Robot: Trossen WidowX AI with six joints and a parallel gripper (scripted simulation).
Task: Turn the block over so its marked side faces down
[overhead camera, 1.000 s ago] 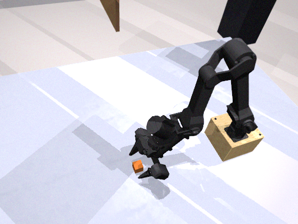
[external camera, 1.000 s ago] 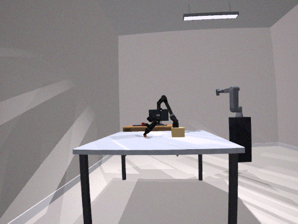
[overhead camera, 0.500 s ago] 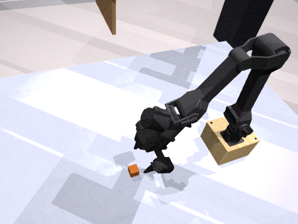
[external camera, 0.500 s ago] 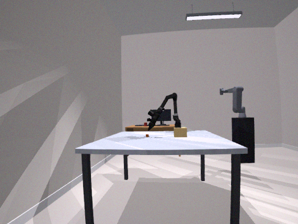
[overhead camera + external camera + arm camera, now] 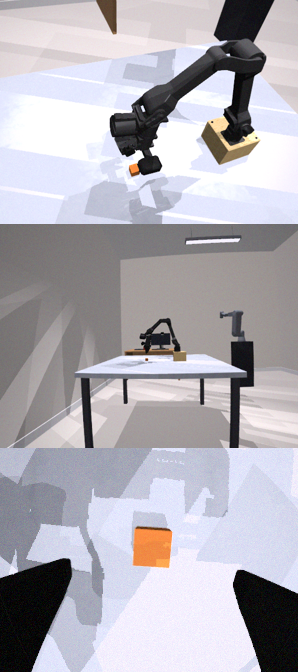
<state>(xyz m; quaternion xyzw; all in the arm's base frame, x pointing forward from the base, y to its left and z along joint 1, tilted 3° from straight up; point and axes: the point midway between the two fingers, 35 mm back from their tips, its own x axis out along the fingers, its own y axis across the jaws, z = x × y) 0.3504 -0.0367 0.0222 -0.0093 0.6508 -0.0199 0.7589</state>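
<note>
Right now my gripper tip is 70 mm above the orange block and 10 mm past it.
</note>
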